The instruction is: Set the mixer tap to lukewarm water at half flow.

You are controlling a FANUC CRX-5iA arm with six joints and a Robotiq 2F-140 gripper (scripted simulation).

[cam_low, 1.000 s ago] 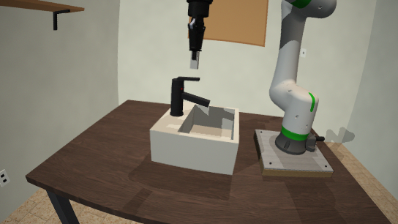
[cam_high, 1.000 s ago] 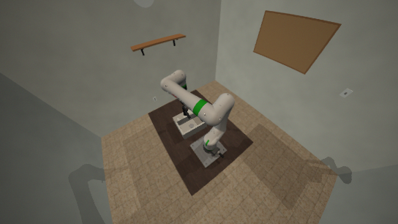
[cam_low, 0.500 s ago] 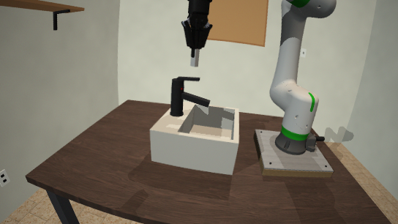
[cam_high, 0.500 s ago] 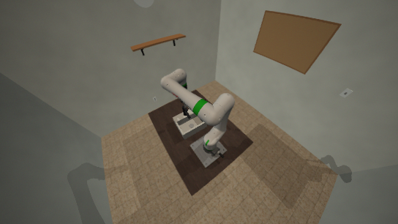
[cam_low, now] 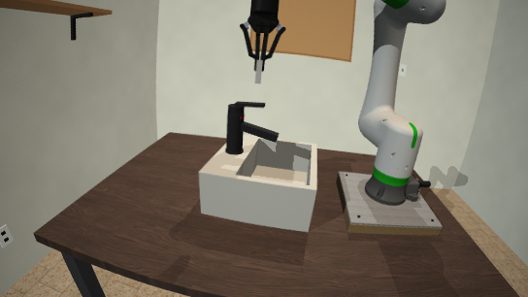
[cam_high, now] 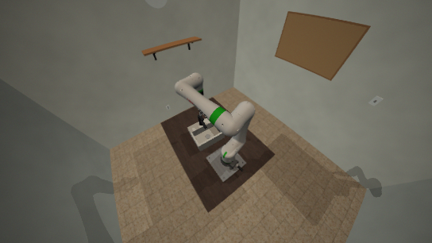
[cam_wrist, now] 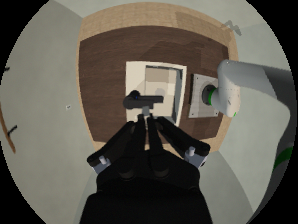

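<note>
My gripper is now 2 cm short of the lever and 9 cm above it. From my hand the other things lie so: black mixer tap (4 cm ahead, 1 cm to the right, 14 cm below); then white sink basin (6 cm behind, 1 cm to the left, 33 cm below).
</note>
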